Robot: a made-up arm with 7 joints.
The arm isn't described. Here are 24 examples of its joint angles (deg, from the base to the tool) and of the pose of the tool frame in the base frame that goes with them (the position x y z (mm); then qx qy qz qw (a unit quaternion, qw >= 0)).
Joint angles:
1: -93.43 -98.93 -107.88 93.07 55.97 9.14 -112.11
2: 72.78 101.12 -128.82 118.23 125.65 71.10 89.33
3: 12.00 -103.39 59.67 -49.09 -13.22 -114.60 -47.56
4: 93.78 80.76 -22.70 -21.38 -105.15 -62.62 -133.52
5: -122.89 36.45 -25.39 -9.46 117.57 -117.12 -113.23
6: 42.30 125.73 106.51 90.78 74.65 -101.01 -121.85
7: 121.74 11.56 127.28 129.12 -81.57 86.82 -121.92
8: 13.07 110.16 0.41 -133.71 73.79 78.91 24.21
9: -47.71 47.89 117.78 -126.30 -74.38 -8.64 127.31
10: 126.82 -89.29 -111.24 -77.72 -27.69 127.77 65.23
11: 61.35 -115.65 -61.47 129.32 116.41 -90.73 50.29
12: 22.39 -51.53 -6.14 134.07 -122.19 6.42 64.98
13: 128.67 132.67 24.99 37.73 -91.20 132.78 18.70
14: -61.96 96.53 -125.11 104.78 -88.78 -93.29 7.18
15: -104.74 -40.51 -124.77 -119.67 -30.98 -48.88 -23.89
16: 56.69 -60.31 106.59 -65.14 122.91 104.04 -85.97
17: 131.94 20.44 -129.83 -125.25 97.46 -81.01 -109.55
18: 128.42 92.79 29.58 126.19 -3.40 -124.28 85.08
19: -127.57 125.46 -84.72 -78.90 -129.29 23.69 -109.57
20: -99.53 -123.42 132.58 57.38 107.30 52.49 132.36
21: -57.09 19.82 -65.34 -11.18 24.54 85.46 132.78
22: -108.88 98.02 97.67 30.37 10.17 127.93 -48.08
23: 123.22 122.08 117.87 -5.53 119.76 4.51 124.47
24: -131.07 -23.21 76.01 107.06 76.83 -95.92 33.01
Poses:
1: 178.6 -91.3 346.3 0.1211 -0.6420 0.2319 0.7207
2: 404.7 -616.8 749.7 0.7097 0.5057 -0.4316 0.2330
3: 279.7 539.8 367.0 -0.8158 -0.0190 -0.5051 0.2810
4: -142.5 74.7 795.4 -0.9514 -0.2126 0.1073 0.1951
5: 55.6 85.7 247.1 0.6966 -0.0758 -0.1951 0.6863
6: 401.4 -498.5 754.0 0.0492 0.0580 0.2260 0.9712
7: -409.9 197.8 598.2 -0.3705 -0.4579 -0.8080 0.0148
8: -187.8 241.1 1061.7 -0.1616 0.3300 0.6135 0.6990
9: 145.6 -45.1 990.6 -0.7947 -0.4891 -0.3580 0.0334
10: -112.3 -744.0 321.7 -0.2159 -0.3287 0.9190 0.0265
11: -597.0 -27.8 -25.6 0.3006 -0.9388 -0.0048 0.1681
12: -97.0 -343.7 884.7 0.8412 0.1216 0.1738 0.4973
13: 133.7 -225.1 1134.8 0.0604 0.0275 -0.8475 0.5267
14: 147.3 627.4 1104.7 -0.4202 0.3866 -0.1669 0.8038
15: 811.1 624.7 426.2 0.1467 0.6754 0.6526 0.3106
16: 274.9 -225.5 483.3 0.2215 0.1612 0.4019 0.8737
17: 168.1 -217.0 419.3 0.6576 0.2941 0.5248 0.4535
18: 63.9 -365.2 712.3 0.8967 -0.1171 0.0273 0.4261
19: -322.4 -17.6 874.3 0.1611 0.2341 -0.4945 0.8214
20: -103.1 -87.0 4.9 -0.6244 -0.1105 0.4480 0.6303
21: -203.9 300.5 822.3 0.8038 -0.4660 0.2278 0.2911
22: -579.2 221.8 498.0 -0.8783 -0.2413 0.4026 0.0913
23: -35.8 132.8 980.7 0.6994 -0.2842 0.2817 0.5922
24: 473.0 -52.9 1139.2 -0.2543 -0.1849 -0.8740 0.3706
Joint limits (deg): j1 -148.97..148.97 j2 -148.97..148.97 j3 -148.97..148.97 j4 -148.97..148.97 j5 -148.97..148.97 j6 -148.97..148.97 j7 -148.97..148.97
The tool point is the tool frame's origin. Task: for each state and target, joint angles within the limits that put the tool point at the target. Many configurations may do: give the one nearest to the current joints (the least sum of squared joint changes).
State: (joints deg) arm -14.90 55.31 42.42 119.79 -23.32 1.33 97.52
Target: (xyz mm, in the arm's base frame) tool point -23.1 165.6 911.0
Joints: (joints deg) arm -38.82 63.70 19.21 111.04 -12.85 30.28 97.29
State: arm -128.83 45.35 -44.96 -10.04 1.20 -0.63 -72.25
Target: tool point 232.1 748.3 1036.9
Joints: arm -128.35 48.32 -74.84 -32.37 33.93 15.04 -48.61
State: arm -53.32 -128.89 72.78 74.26 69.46 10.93 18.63
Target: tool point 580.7 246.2 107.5
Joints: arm -56.62 -117.79 74.79 72.83 78.26 10.79 13.41
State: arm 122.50 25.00 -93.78 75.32 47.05 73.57 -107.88
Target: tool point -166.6 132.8 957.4
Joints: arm 107.56 40.41 -123.71 85.32 37.73 51.74 -94.07
